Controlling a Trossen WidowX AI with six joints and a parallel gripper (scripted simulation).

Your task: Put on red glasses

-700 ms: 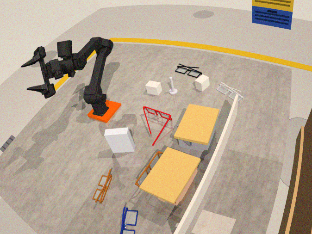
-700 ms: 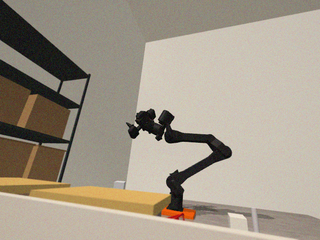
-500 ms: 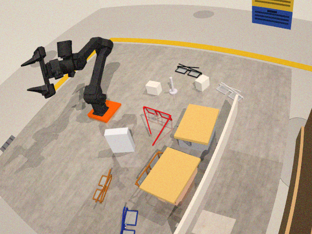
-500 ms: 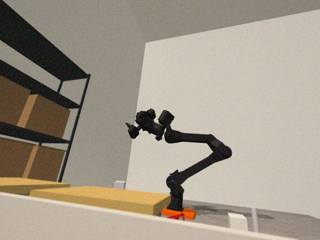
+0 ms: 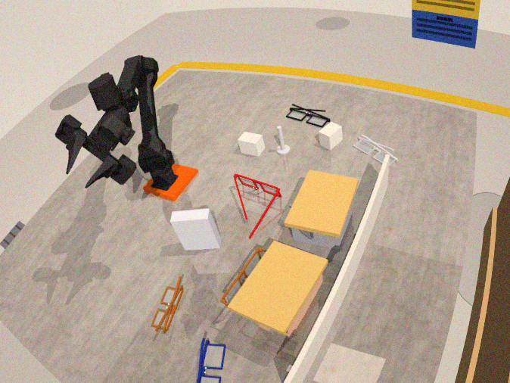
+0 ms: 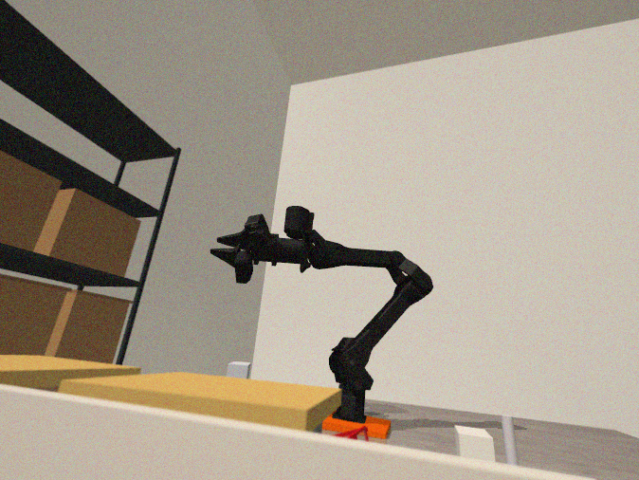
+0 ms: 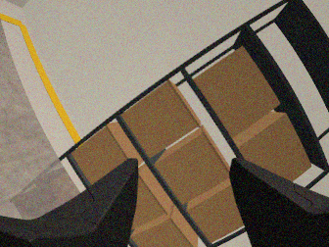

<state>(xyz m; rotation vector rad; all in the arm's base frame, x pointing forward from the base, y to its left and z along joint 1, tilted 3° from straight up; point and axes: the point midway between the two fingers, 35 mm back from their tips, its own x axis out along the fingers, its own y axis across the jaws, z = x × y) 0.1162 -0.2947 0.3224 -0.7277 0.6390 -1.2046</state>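
The white post is 52 cm to the left of my gripper tip, 32 cm below it and 16 cm ahead of it. Round my gripper tip: cream wall 46 cm ahead, 29 cm below, 15 cm to the left.
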